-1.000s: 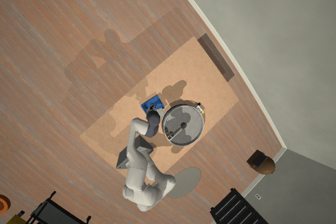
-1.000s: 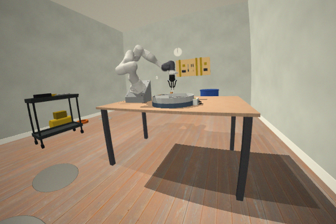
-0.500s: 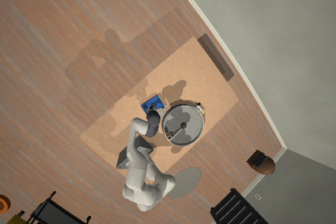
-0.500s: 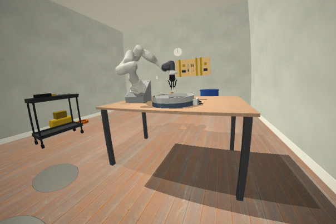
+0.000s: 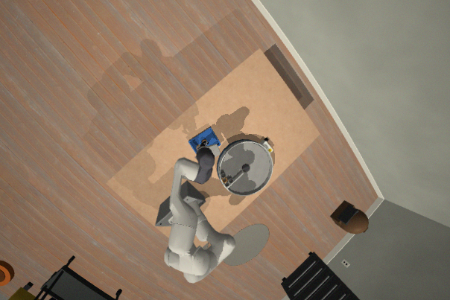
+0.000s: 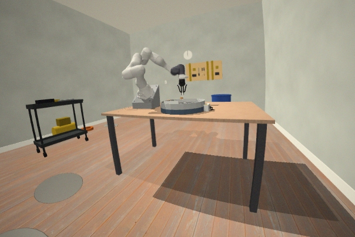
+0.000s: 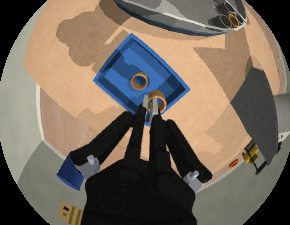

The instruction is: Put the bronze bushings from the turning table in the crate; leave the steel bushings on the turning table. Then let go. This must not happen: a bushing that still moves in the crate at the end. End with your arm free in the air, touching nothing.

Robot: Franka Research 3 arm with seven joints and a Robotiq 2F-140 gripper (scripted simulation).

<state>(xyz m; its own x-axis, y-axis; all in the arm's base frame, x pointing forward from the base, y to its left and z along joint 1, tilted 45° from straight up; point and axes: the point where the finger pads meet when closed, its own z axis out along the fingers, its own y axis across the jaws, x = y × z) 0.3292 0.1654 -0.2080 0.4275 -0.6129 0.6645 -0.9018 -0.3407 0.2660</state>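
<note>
My hand is 4 cm short of the blue crate, 1 cm to the left of it and 9 cm above it. The rest, counted from my hand: grey turning table 15 cm ahead, 36 cm to the right, 7 cm below.
</note>
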